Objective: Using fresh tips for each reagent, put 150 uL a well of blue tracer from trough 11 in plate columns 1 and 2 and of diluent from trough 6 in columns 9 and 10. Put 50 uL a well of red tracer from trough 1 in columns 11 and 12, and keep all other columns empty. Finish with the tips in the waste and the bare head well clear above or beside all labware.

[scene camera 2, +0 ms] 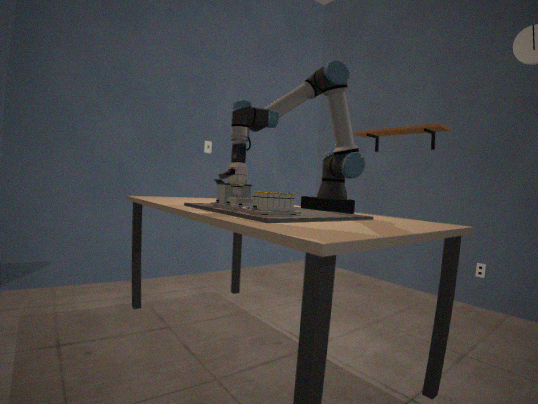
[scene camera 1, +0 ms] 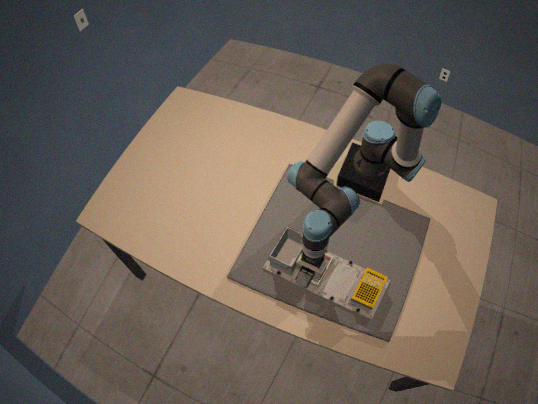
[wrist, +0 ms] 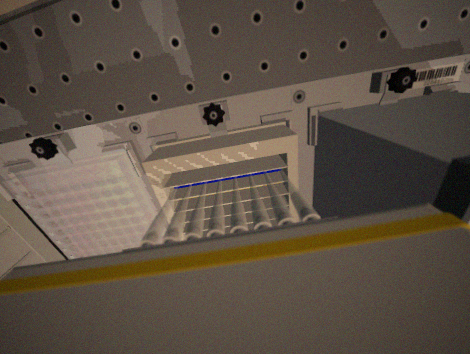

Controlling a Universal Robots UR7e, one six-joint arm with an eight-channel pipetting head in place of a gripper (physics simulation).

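Note:
My pipetting head (scene camera 1: 311,269) (scene camera 2: 238,176) (wrist: 230,227) hangs upright over the trough reservoir (scene camera 1: 326,270) (wrist: 293,150) and carries eight clear tips in a row. The tips point down into the reservoir in the wrist view; how deep their ends reach cannot be told. A blue liquid line (wrist: 227,179) shows near the reservoir's far end, beside the tips' lower parts. The well plate (scene camera 1: 340,279) (wrist: 85,205) lies beside the reservoir, with a faint pinkish tint; well contents are unclear. The yellow tip rack (scene camera 1: 370,287) (scene camera 2: 273,200) has a paler band towards its back.
The open grey waste bin (scene camera 1: 281,262) (wrist: 365,165) stands on the reservoir's other side from the plate. Black knobs (wrist: 213,114) stand along the edge of the deck. A dark perforated mat (scene camera 1: 260,240) (wrist: 150,30) lies under the deck. The arm's base (scene camera 1: 364,172) (scene camera 2: 327,204) stands behind.

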